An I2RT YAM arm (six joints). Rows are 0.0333 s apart.
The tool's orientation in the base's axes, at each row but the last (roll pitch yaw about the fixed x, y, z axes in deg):
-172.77 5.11 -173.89
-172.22 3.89 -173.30
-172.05 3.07 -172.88
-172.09 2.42 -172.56
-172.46 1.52 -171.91
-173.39 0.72 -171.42
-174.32 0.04 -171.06
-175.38 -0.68 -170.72
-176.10 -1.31 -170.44
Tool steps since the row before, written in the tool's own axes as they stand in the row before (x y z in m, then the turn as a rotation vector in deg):
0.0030 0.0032 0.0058 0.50 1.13 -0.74
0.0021 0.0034 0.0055 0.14 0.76 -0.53
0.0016 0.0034 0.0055 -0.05 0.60 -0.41
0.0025 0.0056 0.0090 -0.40 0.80 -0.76
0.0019 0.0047 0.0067 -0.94 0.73 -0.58
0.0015 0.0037 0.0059 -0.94 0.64 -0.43
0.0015 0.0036 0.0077 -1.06 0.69 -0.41
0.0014 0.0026 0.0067 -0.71 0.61 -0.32
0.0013 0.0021 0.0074 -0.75 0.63 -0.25
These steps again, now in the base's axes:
-0.0027 0.0022 -0.0064 -0.68 1.15 0.55
-0.0020 0.0024 -0.0060 -0.26 0.80 0.41
-0.0016 0.0024 -0.0060 -0.05 0.65 0.33
-0.0026 0.0040 -0.0098 0.25 0.94 0.66
-0.0022 0.0035 -0.0073 0.81 0.92 0.50
-0.0019 0.0028 -0.0063 0.82 0.82 0.37
-0.0019 0.0026 -0.0080 0.93 0.88 0.34
-0.0018 0.0018 -0.0069 0.60 0.74 0.26
-0.0017 0.0013 -0.0075 0.64 0.76 0.19

